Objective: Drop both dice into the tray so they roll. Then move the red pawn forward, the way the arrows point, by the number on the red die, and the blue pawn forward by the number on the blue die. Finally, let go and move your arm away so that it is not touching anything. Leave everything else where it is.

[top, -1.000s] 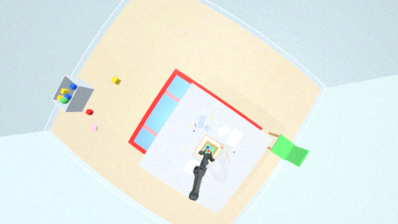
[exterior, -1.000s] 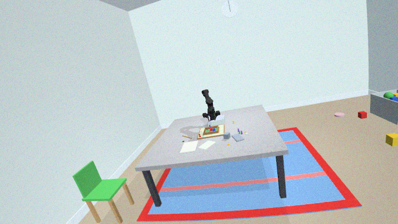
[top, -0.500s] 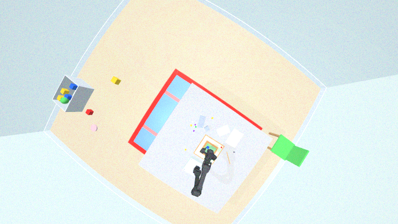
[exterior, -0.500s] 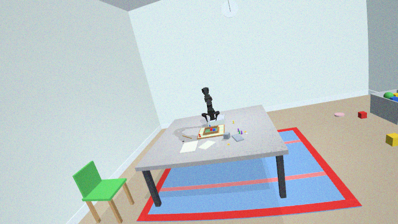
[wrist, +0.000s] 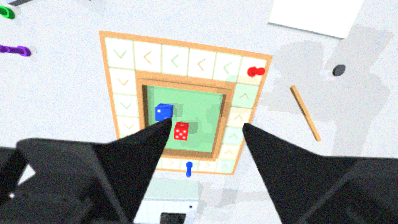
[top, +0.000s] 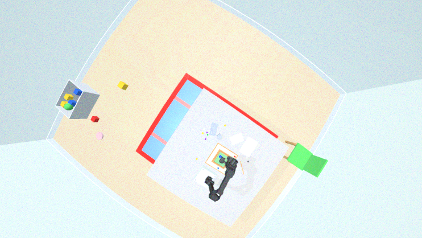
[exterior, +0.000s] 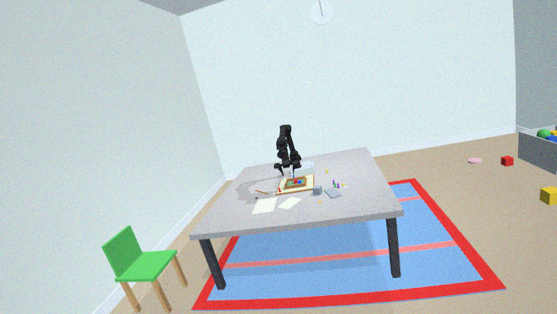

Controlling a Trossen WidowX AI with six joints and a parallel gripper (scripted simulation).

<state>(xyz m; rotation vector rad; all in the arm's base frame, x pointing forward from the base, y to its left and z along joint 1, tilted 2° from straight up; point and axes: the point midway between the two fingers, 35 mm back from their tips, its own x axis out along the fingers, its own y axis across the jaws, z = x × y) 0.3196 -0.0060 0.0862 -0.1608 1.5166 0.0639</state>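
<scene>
My gripper tip is now 70 mm short of the red pawn, 70 mm to the left of it and 80 mm above it. The rest, counted from my gripper tip: grey block 150 mm ahead, 220 mm to the left, 80 mm below.
</scene>
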